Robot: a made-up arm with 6 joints.
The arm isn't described. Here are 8 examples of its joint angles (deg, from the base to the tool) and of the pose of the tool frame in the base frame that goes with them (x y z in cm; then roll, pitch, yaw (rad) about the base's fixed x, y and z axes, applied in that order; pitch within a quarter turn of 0, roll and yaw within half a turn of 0).
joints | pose
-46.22 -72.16 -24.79 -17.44 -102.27 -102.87 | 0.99 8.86 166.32 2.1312 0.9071 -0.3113
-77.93 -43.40 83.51 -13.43 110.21 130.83 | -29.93 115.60 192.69 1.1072 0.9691 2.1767
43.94 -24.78 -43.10 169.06 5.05 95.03 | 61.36 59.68 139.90 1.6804 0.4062 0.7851
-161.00 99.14 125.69 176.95 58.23 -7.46 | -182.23 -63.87 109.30 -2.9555 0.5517 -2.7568
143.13 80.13 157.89 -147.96 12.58 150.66 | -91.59 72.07 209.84 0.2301 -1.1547 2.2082
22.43 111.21 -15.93 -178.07 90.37 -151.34 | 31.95 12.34 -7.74 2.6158 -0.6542 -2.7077
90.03 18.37 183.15 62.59 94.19 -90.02 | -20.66 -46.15 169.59 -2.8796 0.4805 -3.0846
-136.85 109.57 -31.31 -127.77 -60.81 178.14 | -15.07 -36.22 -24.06 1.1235 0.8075 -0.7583
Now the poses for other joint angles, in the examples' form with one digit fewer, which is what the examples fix.
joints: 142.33 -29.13 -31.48 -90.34 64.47 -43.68
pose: -42.1 59.1 169.9 2.299 0.023 1.358
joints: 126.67 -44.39 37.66 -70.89 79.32 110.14
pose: 49.1 -29.6 241.5 1.085 -0.230 0.334
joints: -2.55 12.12 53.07 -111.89 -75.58 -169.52
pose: 90.5 17.0 247.4 -2.432 -0.451 1.580
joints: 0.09 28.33 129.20 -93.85 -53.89 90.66
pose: 24.1 18.9 259.3 -1.813 -0.605 1.774
